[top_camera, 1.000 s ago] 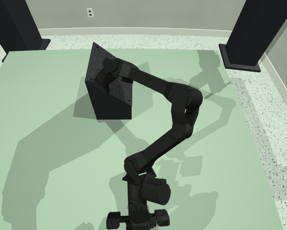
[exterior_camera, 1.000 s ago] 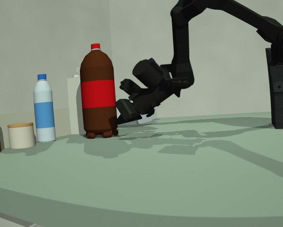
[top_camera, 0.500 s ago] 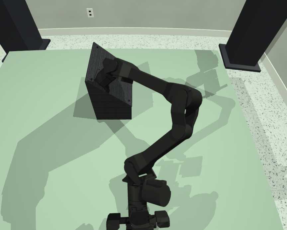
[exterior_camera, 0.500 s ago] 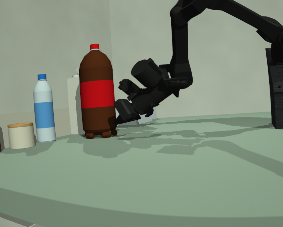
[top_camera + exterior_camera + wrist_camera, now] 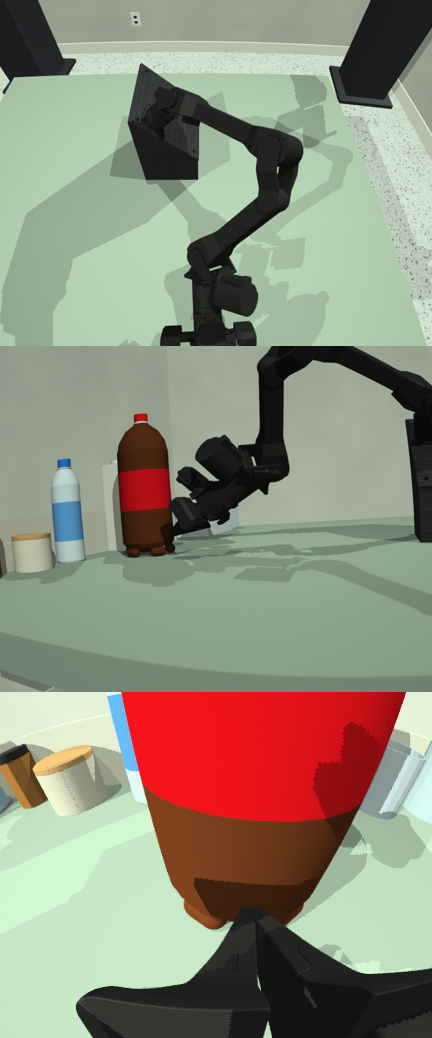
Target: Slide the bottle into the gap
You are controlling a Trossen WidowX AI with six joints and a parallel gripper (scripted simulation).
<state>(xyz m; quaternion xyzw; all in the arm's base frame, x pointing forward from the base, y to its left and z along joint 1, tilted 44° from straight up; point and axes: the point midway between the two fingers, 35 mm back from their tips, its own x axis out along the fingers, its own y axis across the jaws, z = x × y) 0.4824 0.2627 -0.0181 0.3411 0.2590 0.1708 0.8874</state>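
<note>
The brown cola bottle is 9 cm ahead of my hand, 1 cm to the left of it and 9 cm above it. Round my hand: cream canister: 19 cm ahead, 24 cm to the left, 2 cm below; then grey cup: 24 cm ahead, 17 cm to the right, 4 cm below; then blue-labelled water bottle: 21 cm ahead, 13 cm to the left, 5 cm above.
</note>
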